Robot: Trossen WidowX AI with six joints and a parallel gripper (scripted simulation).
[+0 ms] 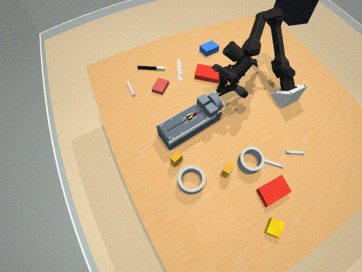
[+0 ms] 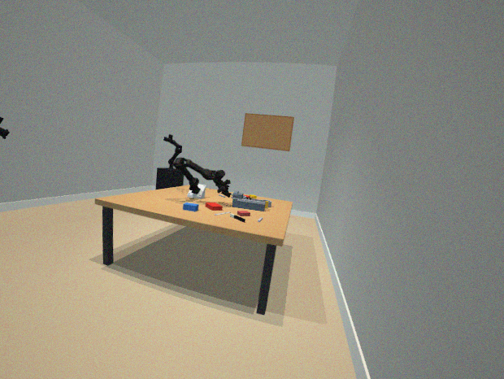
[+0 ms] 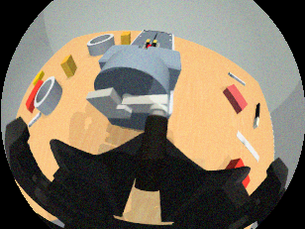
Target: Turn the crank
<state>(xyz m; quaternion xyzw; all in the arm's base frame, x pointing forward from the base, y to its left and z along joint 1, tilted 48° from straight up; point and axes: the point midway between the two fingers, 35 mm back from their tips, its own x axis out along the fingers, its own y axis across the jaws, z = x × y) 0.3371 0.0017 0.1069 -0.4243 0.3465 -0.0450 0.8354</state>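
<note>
Now: gripper tip 13 cm short of the red pointer, 6 cm to the right of it and 1 cm below it. The rest, counted from my gripper tip: red block 20 cm ahead, 18 cm to the right, 6 cm below; dark crank handle 3 cm above, 2 cm behind; black marker 31 cm to the right, 19 cm ahead, 6 cm below.
</note>
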